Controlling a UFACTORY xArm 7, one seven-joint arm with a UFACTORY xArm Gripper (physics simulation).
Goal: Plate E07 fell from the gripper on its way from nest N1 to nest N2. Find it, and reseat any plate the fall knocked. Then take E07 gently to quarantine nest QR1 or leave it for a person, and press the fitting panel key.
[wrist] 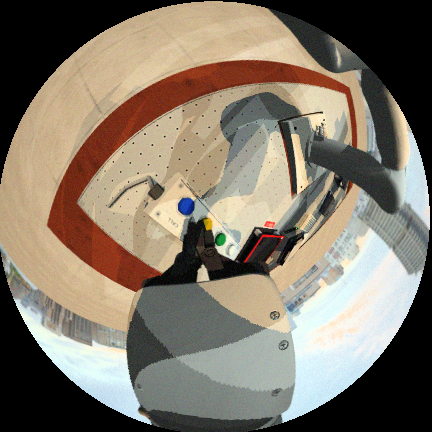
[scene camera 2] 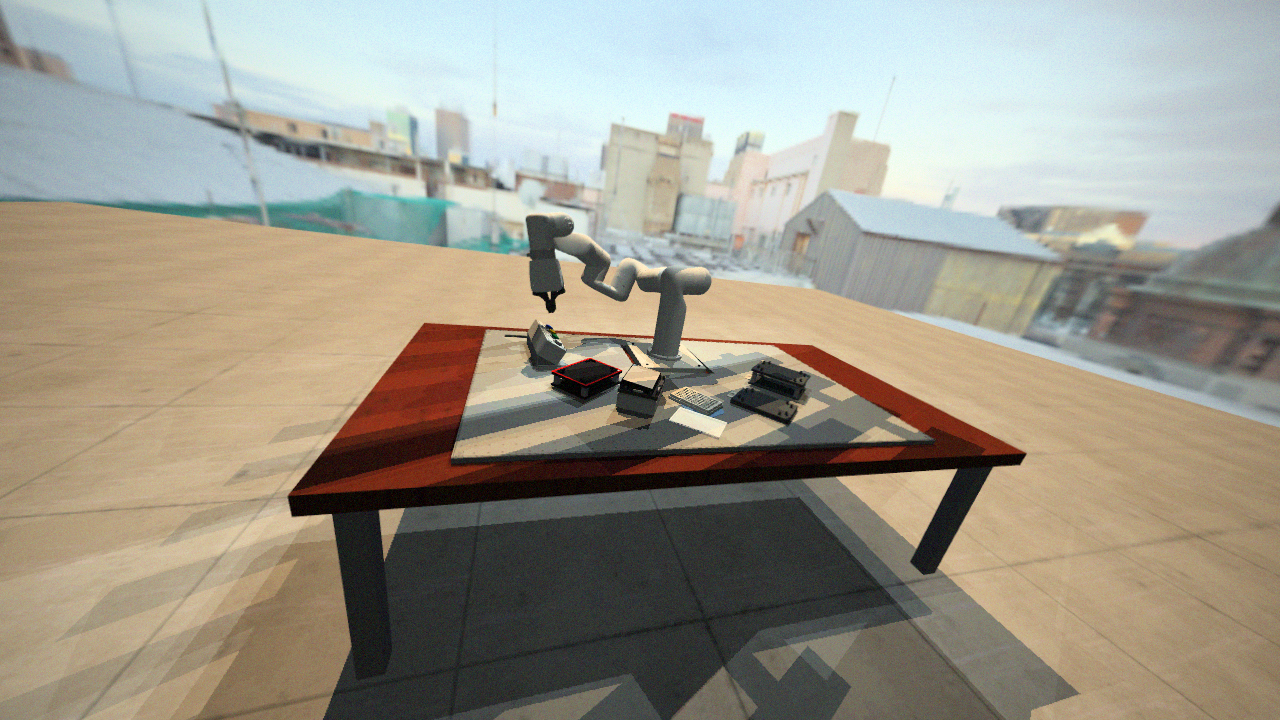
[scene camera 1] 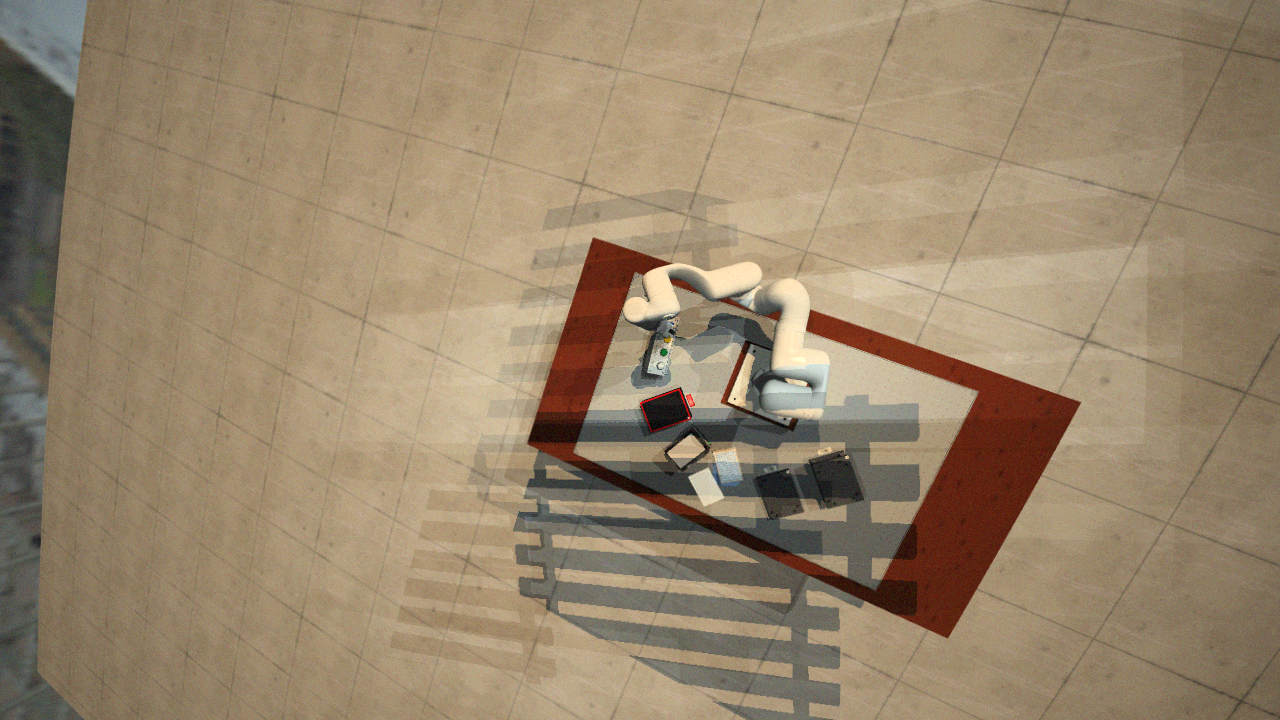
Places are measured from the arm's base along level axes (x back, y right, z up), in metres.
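Where they show: gripper, fingertip midpoint: [wrist: 198, 229] [scene camera 2: 551, 312]; arm's base at its link origin: [wrist: 314, 148] [scene camera 2: 664, 353].
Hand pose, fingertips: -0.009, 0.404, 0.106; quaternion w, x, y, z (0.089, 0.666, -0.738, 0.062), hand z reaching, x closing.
Observation:
Things, the pixels of their top centre, and the offset from my fingertips, as dx, dy, dz. "*": a spot on its surface instead.
- key panel at its top centre: [wrist: 205, 246] [scene camera 2: 546, 328] [scene camera 1: 658, 344] -0.073, +0.005, -0.037
- blue key at its top centre: [wrist: 186, 209] +0.006, +0.006, -0.046
- yellow key at its top centre: [wrist: 206, 228] -0.042, -0.009, -0.046
- green key at its top centre: [wrist: 221, 242] -0.090, -0.023, -0.046
- white key at its top centre: [wrist: 232, 252] -0.138, -0.038, -0.046
- red-rimmed nest at its top centre: [scene camera 2: 588, 368] [wrist: 262, 255] [scene camera 1: 664, 411] -0.278, -0.138, -0.075
- patterned blue-white plate at its top centre: [scene camera 2: 696, 397] [scene camera 1: 727, 466] [wrist: 308, 223] -0.334, -0.442, -0.106
- dark box with a pale top, top centre: [scene camera 2: 642, 374] [scene camera 1: 685, 451] [wrist: 293, 253] -0.354, -0.278, -0.043
- white flat piece at its top centre: [scene camera 2: 698, 421] [scene camera 1: 706, 487] -0.454, -0.421, -0.113
- cable at a spot on its surface: [wrist: 127, 187] * +0.062, +0.095, -0.115
My gripper [scene camera 2: 550, 306] [wrist: 198, 229] is shut and empty above the key panel [scene camera 1: 655, 364] [scene camera 2: 542, 345] [wrist: 167, 211]. In the wrist view its tips appear between the blue key [wrist: 186, 206] and the yellow key [wrist: 208, 224]; the green key [wrist: 220, 239] and white key [wrist: 231, 249] are beyond. The red-rimmed nest [scene camera 1: 665, 409] [scene camera 2: 586, 373] looks dark inside. A patterned blue-white plate [scene camera 1: 726, 467] [scene camera 2: 696, 399] lies near two dark nests [scene camera 1: 778, 493] [scene camera 1: 835, 478]. Labels naming E07, N1, N2 and QR1 are not readable.
A dark box with a pale top [scene camera 1: 686, 450] [scene camera 2: 640, 383] stands beside the red-rimmed nest. A white flat piece [scene camera 1: 706, 486] [scene camera 2: 698, 421] lies beside the patterned plate. The arm's base stands near the table's back edge. A cable [wrist: 127, 187] leaves the panel.

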